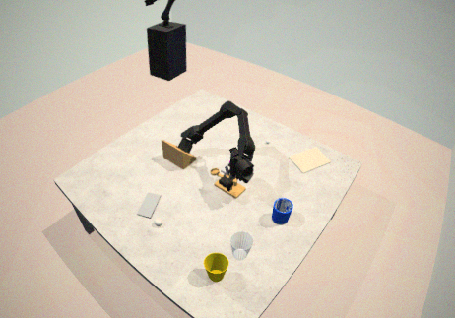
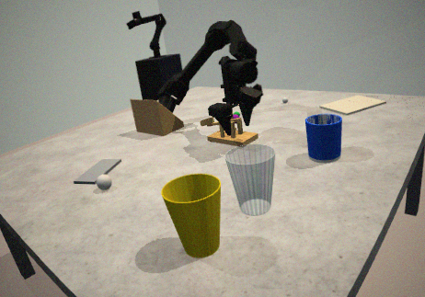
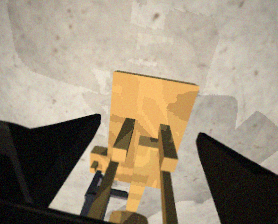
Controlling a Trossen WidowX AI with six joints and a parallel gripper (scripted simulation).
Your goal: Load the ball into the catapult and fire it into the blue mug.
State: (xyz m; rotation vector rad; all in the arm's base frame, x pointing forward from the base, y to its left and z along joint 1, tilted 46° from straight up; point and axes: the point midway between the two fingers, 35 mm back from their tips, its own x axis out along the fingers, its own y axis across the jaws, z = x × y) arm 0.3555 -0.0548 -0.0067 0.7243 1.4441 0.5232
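Right now my gripper tip is 110 mm past the purple ball, 160 mm to the right of it and 20 mm above it. The rest, counted from my gripper tip: blue mug (280 mm ahead, 40 mm to the right, 10 mm below); then wooden catapult (60 mm behind, 30 mm to the left, 20 mm above); then green ball (140 mm behind, 210 mm to the left, 20 mm below).
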